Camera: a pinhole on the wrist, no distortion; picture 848 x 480 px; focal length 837.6 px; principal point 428.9 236.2 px. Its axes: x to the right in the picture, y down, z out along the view. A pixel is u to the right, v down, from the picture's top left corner.
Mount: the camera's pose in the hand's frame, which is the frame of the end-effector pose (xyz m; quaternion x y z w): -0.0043 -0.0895 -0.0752 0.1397 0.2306 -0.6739 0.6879
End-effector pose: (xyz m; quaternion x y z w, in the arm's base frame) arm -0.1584 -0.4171 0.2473 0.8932 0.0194 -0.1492 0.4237
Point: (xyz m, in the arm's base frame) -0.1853 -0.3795 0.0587
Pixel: 362.7 256.0
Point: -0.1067 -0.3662 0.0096
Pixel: outside the picture
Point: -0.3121 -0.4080 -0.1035
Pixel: 468.6 26.6
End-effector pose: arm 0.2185 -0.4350 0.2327 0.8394 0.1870 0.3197 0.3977
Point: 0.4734 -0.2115 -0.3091
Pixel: 718.3 287.2
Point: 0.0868 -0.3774 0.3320
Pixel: behind the camera
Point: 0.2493 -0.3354 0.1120
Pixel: 463.5 379.1
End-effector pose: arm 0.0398 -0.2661 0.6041 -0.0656 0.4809 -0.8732 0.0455
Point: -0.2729 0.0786 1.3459
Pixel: outside the picture
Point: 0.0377 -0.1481 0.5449
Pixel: behind the camera
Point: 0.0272 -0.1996 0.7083
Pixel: 352.1 278.0
